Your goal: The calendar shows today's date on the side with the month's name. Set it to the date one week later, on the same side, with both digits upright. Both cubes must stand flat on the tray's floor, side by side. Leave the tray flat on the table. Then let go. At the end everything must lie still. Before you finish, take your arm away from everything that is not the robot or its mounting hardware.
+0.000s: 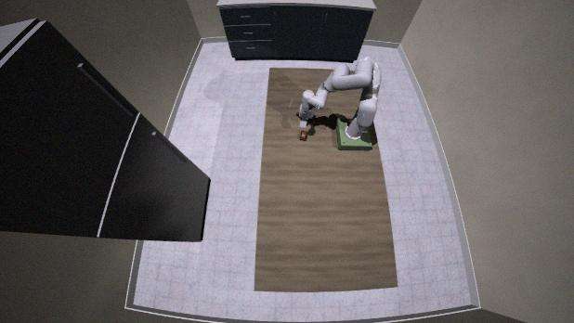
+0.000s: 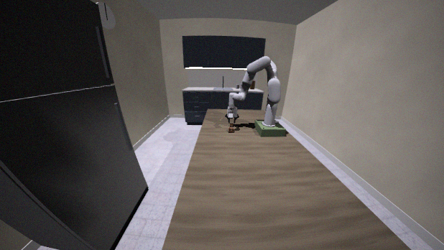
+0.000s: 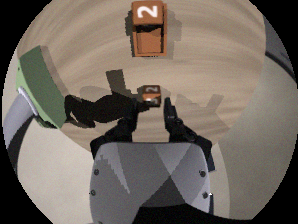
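My hand is 12 cm to the right of the calendar cube, 3 cm above it and 2 cm short of it. Also, from my hand: calendar tray: 10 cm to the left, 5 cm below, 2 cm ahead.
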